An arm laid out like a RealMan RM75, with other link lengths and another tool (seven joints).
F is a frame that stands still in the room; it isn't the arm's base.
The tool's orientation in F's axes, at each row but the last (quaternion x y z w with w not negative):
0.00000, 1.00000, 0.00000, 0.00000
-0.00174, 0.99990, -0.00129, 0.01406
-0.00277, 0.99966, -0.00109, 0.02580
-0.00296, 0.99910, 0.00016, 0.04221
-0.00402, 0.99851, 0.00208, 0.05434
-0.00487, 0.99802, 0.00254, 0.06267
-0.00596, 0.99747, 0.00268, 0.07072
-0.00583, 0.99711, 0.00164, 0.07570
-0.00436, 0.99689, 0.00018, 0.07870
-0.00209, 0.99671, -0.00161, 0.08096
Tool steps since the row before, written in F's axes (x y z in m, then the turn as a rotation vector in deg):
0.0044, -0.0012, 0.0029, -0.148, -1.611, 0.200
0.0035, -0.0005, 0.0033, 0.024, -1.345, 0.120
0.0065, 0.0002, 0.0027, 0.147, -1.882, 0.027
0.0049, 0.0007, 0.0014, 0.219, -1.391, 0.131
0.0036, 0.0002, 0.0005, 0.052, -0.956, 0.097
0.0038, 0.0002, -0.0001, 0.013, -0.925, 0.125
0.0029, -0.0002, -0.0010, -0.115, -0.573, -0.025
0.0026, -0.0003, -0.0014, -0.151, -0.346, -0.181
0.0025, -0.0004, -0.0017, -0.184, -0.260, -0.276
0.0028, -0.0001, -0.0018, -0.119, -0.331, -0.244
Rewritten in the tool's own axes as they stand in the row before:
-0.0044, -0.0012, -0.0029, 0.148, -1.611, -0.200
-0.0036, -0.0005, -0.0032, -0.023, -1.345, -0.116
-0.0066, 0.0002, -0.0024, -0.138, -1.883, -0.016
-0.0050, 0.0007, -0.0010, -0.221, -1.392, -0.113
-0.0036, 0.0002, -0.0001, -0.055, -0.956, -0.095
-0.0038, 0.0002, 0.0006, -0.020, -0.925, -0.128
-0.0027, -0.0002, 0.0014, 0.124, -0.572, 0.005
-0.0024, -0.0003, 0.0018, 0.181, -0.345, 0.155
-0.0022, -0.0004, 0.0021, 0.227, -0.258, 0.243
-0.0025, -0.0001, 0.0022, 0.158, -0.330, 0.223

